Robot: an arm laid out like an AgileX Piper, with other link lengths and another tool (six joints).
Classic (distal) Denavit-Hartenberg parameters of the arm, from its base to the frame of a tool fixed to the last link. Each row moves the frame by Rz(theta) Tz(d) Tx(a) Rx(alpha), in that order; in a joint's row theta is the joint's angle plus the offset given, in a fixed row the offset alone. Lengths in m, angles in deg.
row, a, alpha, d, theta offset
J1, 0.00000, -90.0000, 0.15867, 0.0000
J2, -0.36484, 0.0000, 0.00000, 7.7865
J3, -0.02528, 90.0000, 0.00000, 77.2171
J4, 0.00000, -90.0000, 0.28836, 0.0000
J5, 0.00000, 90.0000, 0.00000, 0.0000
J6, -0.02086, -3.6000, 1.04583, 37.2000
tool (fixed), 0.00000, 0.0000, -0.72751, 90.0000
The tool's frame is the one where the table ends.
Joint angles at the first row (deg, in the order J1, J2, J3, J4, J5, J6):
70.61 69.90 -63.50 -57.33 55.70 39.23
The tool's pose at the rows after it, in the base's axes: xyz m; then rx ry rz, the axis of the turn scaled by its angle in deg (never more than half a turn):
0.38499, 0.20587, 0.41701, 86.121, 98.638, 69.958
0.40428, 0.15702, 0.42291, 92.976, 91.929, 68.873
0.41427, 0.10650, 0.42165, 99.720, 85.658, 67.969
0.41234, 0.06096, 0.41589, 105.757, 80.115, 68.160
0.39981, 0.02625, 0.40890, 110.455, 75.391, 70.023
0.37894, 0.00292, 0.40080, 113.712, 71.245, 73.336
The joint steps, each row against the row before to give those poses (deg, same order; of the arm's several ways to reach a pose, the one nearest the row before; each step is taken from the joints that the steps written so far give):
-6.94 -1.01 -2.29 1.88 0.08 -0.81
-8.30 -1.07 -1.41 3.42 -0.98 -1.75
-8.96 -1.72 -0.26 4.94 -1.78 -2.59
-8.76 -2.75 1.11 6.21 -2.44 -3.35
-7.73 -3.86 2.46 6.81 -2.86 -3.72
-6.23 -5.03 3.84 6.58 -2.95 -3.37

